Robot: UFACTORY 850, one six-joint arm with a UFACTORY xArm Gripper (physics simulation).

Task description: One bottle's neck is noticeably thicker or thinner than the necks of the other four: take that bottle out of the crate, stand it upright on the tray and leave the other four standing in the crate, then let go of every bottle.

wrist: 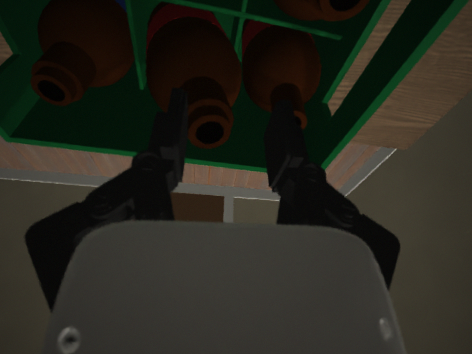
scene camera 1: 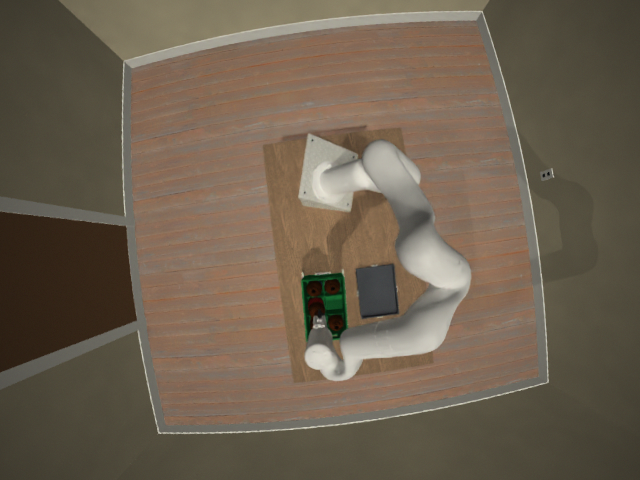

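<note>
A green crate (scene camera 1: 333, 302) (wrist: 115, 127) holds brown bottles upright in its compartments. In the wrist view, the bottle at the right (wrist: 280, 65) has a clearly thinner neck, partly covered by a finger. The middle bottle (wrist: 192, 60), the left bottle (wrist: 85, 40) and the bottle at the top right (wrist: 320, 7) have thicker necks. My gripper (scene camera 1: 318, 315) (wrist: 229, 114) is partly open over the crate. The middle bottle's neck lies between the spread fingers, near the left finger, with a wide gap on its right. The dark grey tray (scene camera 1: 377, 290) bears no bottle.
In the scene view, two bottles stand at the crate's upper end, one upper left (scene camera 1: 313, 288) and one upper right (scene camera 1: 332, 286). The tray lies right of the crate on the wooden table (scene camera 1: 299, 232). My forearm (scene camera 1: 398, 335) passes below the tray.
</note>
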